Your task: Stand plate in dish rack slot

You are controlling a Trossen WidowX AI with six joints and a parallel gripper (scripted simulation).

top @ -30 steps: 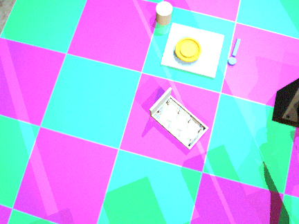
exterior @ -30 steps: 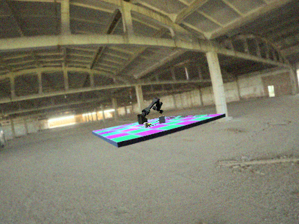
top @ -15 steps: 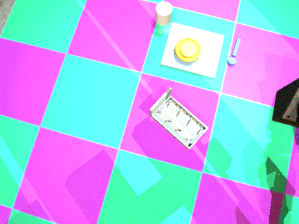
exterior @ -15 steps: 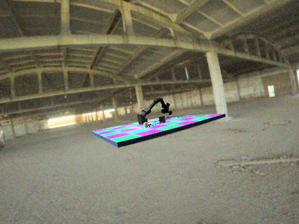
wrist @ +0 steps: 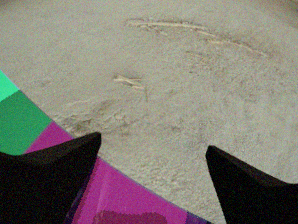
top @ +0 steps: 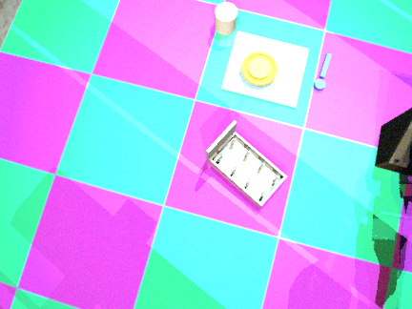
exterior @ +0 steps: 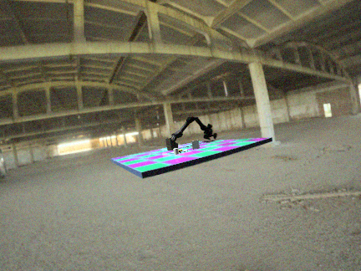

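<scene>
Right now my gripper tip is 340 mm short of the yellow plate and 820 mm to the left of it. Round my gripper tip: white dish rack 340 mm ahead, 620 mm to the right, 10 mm above; then pale blue mat 330 mm ahead, 830 mm to the right, 10 mm below; then cream cylinder 420 mm ahead, 920 mm to the right, 10 mm above.
</scene>
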